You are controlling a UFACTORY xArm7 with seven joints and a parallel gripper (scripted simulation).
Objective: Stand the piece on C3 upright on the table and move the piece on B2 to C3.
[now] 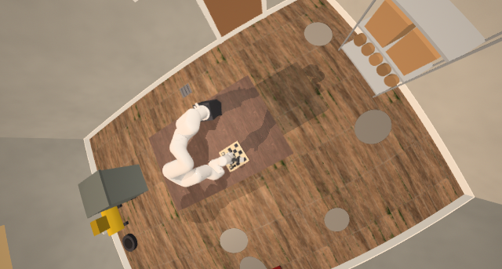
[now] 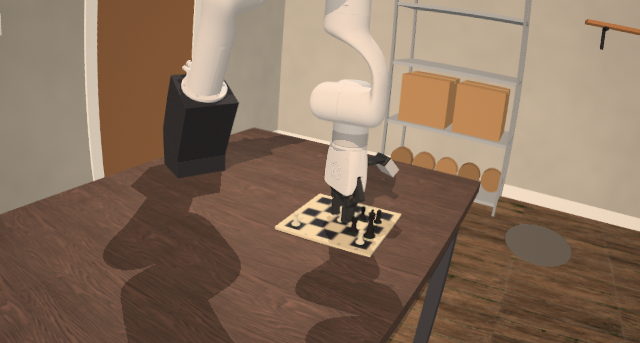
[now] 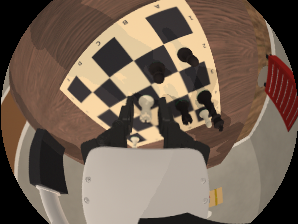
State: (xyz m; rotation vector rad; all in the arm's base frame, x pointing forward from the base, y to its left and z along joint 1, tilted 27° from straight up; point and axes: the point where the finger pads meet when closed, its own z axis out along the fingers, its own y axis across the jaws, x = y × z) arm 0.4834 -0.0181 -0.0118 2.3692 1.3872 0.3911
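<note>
The chessboard lies 3 cm below my hand.
</note>
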